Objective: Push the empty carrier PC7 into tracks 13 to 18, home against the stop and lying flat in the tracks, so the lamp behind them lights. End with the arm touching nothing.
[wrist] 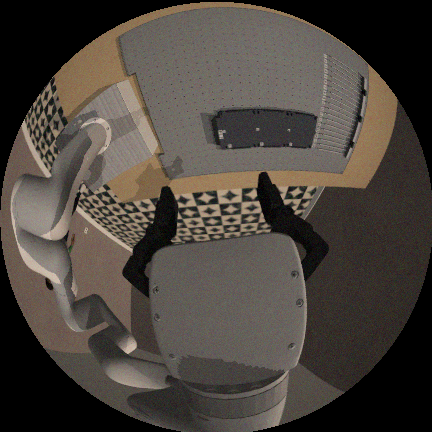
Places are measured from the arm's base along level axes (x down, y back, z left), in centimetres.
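Pixels of known places: gripper, fingertip midpoint: (214,187); arm's base at its link origin: (93,135).
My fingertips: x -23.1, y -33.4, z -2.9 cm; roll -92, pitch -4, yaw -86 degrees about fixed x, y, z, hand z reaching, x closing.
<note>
For each thing: its top centre in the pictures, then the offset to it from my fingertips. "spot": a spot on its surface instead. Level surfaces: height alone.
- dark flat carrier PC7 at its top centre: (273,131) dx +29.4, dy -17.1, dz -7.4 cm
- stop rail at a spot on its surface: (354,134) spot: dx +31.0, dy -53.8, dz +0.6 cm
- perforated board at its surface level: dx +32.4 cm
- wooden table at its surface level: dx +33.7 cm
The dark flat carrier PC7 (274,131) lies on the grey perforated board, long side running left to right, with small white marks at its left end. Its right end is at the left ends of the lower tracks (334,131); whether it has entered them I cannot tell. Most of the track length to its right shows uncovered. The stop rail (354,134) with small black blocks runs along the tracks' right ends. No lit lamp can be made out. My gripper (214,187) is open and empty, its fingers wide apart, below the carrier in the view and apart from it.
The perforated board (215,65) lies on a wooden table (382,125). At the left, the arm's base stands on a ribbed grey plate (125,155) beside a pale strip (137,107). A black-and-cream patterned floor (220,212) shows past the table's near edge, between the fingers.
</note>
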